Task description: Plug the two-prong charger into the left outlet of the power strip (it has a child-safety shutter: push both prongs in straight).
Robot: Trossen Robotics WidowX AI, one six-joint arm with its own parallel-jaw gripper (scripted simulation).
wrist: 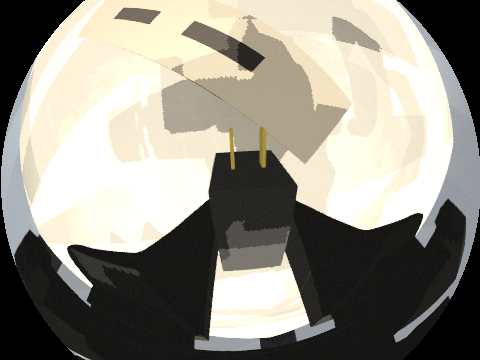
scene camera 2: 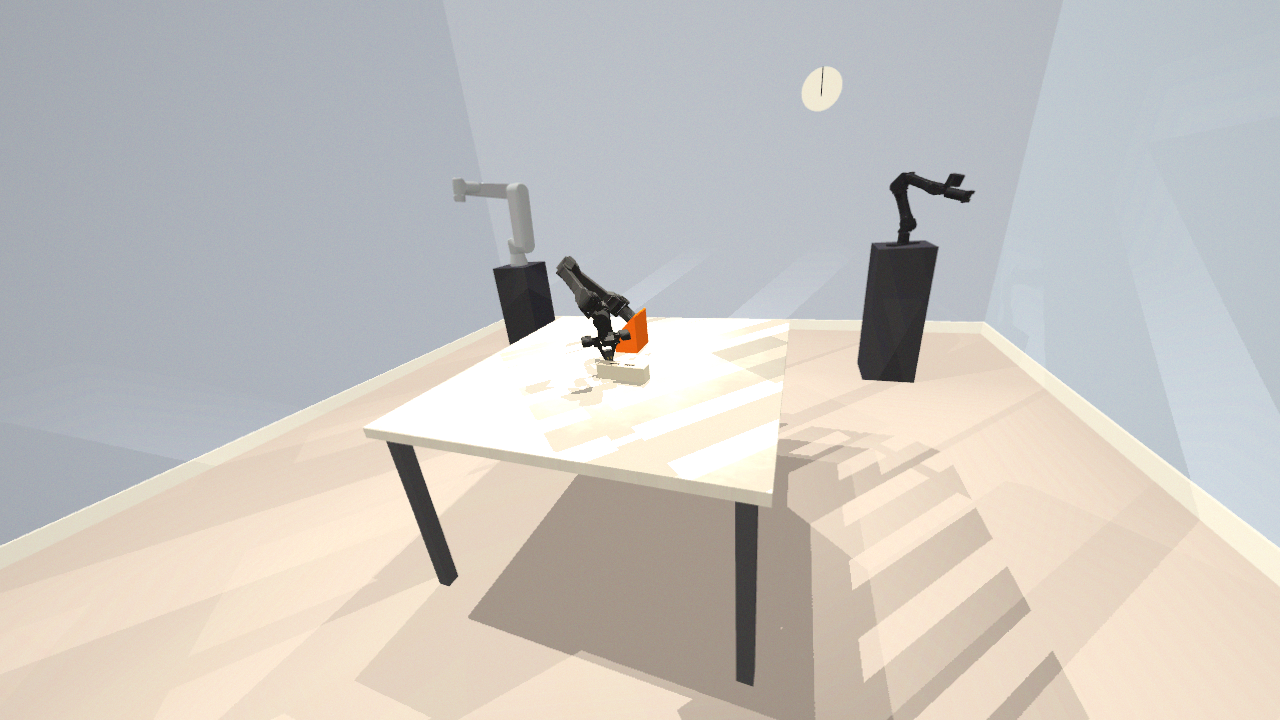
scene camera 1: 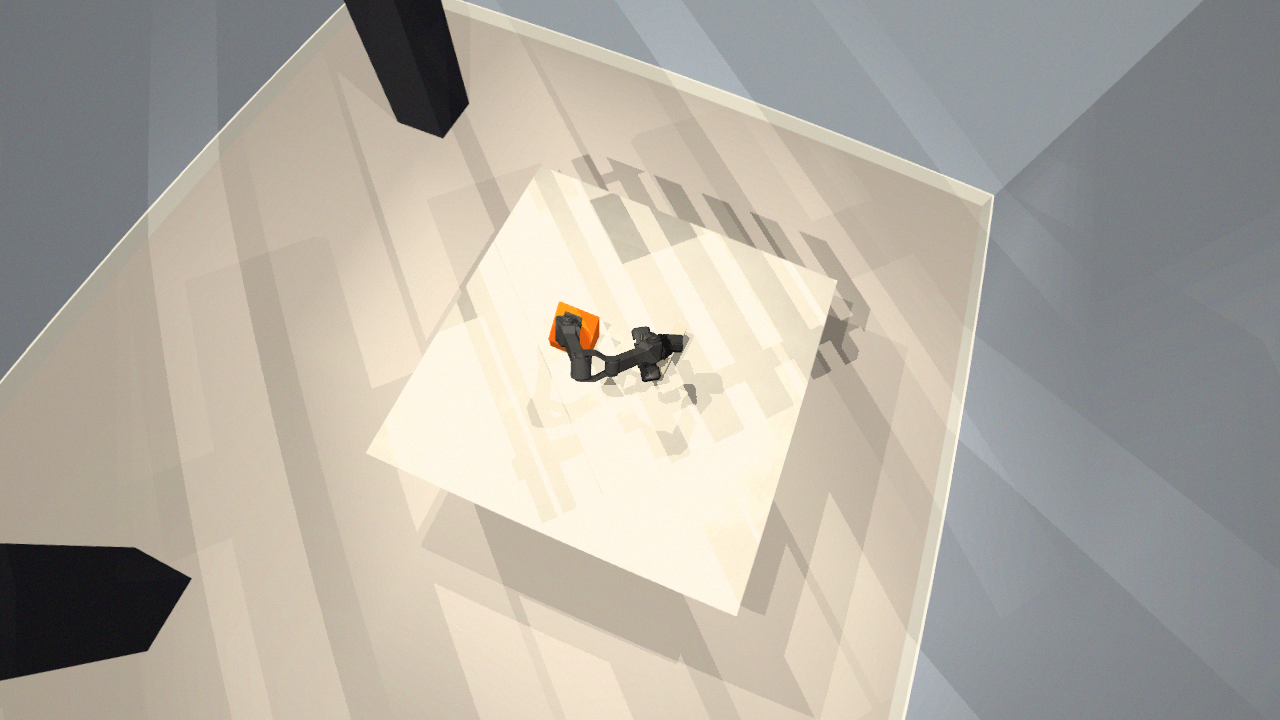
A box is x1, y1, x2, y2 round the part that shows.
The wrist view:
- my gripper: [15, 199, 466, 359]
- black two-prong charger: [208, 127, 298, 271], held by my gripper
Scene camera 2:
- my gripper: [581, 320, 630, 358]
